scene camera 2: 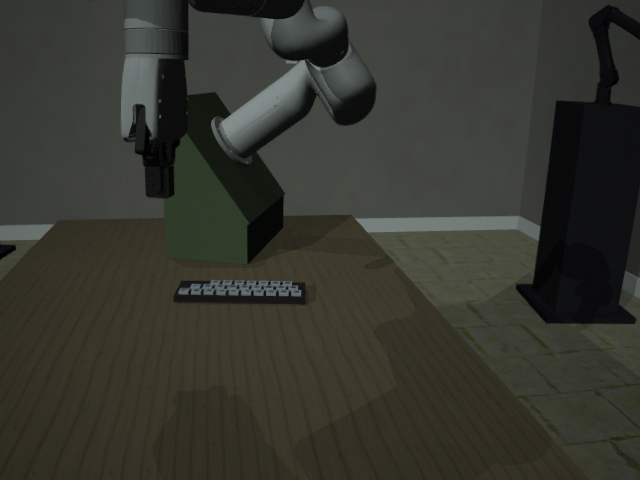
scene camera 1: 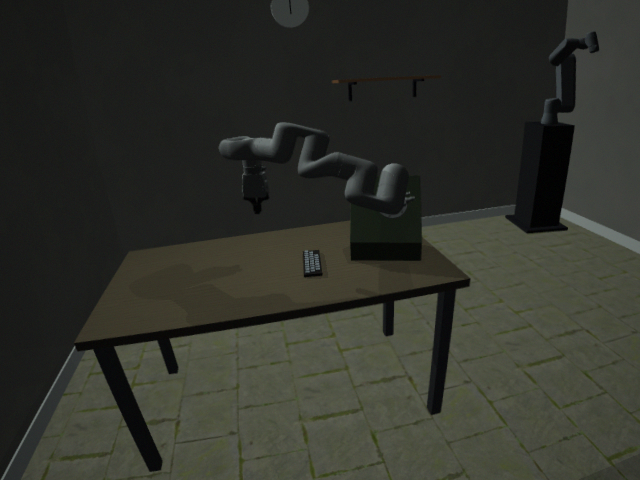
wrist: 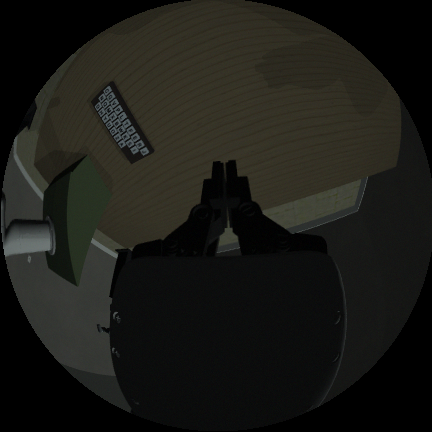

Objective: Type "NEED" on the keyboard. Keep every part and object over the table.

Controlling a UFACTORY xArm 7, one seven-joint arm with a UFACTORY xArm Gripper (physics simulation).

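Where they show: gripper, fingertip midpoint: (scene camera 2: 160, 196) (scene camera 1: 258, 213) (wrist: 225, 175); arm's base, origin of the base link: (scene camera 2: 230, 142) (wrist: 49, 234).
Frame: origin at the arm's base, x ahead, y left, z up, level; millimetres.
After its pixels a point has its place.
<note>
A small black keyboard (scene camera 1: 311, 262) {x 352, y 86, z -195 mm} (scene camera 2: 240, 292) {x 367, y 64, z -201 mm} (wrist: 121, 122) {x 363, y 62, z -197 mm} with pale keys in three rows lies flat on the wooden table (scene camera 1: 222, 268) {x 734, y 41, z -215 mm} (scene camera 2: 129, 361) {x 592, y -58, z -215 mm} (wrist: 200, 90) {x 536, y 45, z -215 mm}. In the wrist view it is at the upper left, set at a slant; its letters are small and hard to read. My gripper (scene camera 1: 257, 210) {x 557, y -14, z 2 mm} (scene camera 2: 159, 195) {x 557, y -14, z 2 mm} (wrist: 225, 175) {x 557, y -14, z 2 mm} is shut and empty, with its fingertips together and pointing down. It hangs high above the table level, off to the side of the keyboard and well apart from it.
A green wedge-shaped base (scene camera 1: 385, 232) {x 41, y 65, z -97 mm} (scene camera 2: 206, 217) {x 172, y -25, z -124 mm} (wrist: 80, 220) {x 166, y -51, z -62 mm} carries the arm and stands on the table close to the keyboard. A black pedestal (scene camera 1: 540, 170) (scene camera 2: 584, 206) with another arm stands on the floor away from the table. A wall shelf (scene camera 1: 387, 79) is behind.
</note>
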